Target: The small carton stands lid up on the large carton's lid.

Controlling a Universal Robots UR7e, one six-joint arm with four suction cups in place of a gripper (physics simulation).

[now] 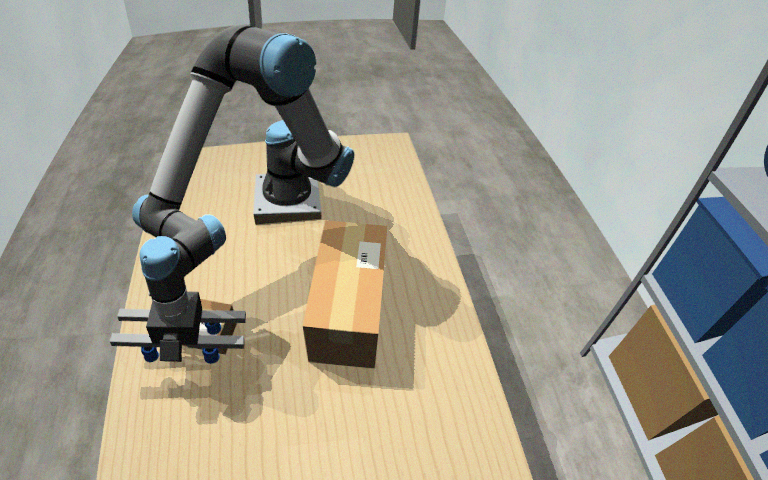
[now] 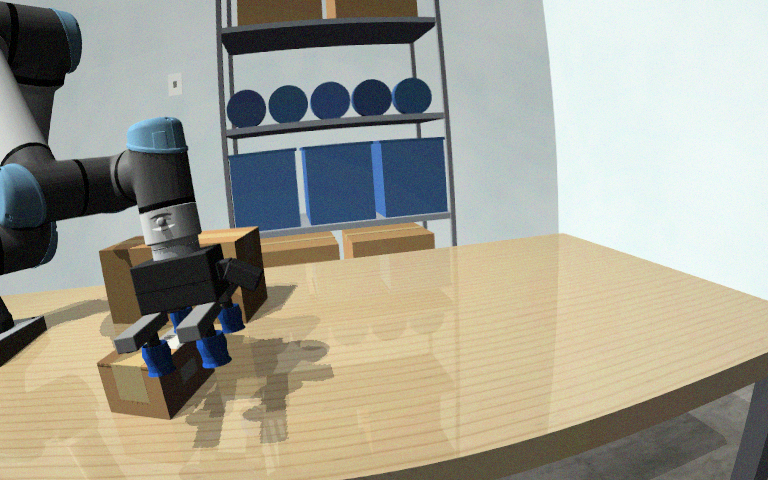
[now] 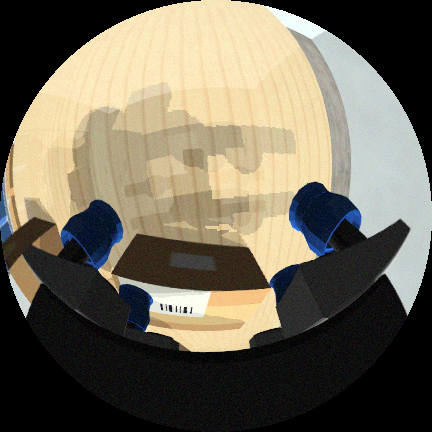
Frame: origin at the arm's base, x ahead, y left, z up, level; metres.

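Seen in the pictures: hand at its tool point: (image 2: 201,348) (image 3: 206,261); arm's base at its link origin: (image 1: 286,190).
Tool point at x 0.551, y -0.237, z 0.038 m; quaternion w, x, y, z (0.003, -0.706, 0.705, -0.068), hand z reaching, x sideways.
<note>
Pixels of each thing's middle, then the offset from my tool point to it. Level surfaces: height alone.
- small carton at the middle of its body: (image 3: 188,290) (image 2: 159,367) (image 1: 201,324) dx -0.075, dy +0.027, dz -0.035 m
- wooden table at its surface level: dz -0.072 m
- large carton at the middle of its body: (image 2: 183,275) (image 1: 348,292) (image 3: 51,292) dx -0.114, dy +0.390, dz +0.006 m
The small carton (image 1: 218,306) (image 2: 131,385) (image 3: 189,261) is near the left edge of the wooden table (image 1: 374,423) (image 2: 477,320) (image 3: 201,80), lid up, with a barcode label on top. My suction gripper (image 1: 178,343) (image 2: 188,335) (image 3: 201,257) sits on its lid. The rear cups press on the lid and hold it; the front cups hang past its edge. The carton hangs very low over the table. The large carton (image 1: 345,289) (image 2: 239,248) lies lengthwise mid-table to the right, lid up with a white label.
The arm's base (image 1: 287,198) is bolted at the table's back. A shelf rack (image 2: 445,154) (image 1: 642,269) with blue boxes, blue cylinders and brown cartons stands on the floor beyond the table's right side.
</note>
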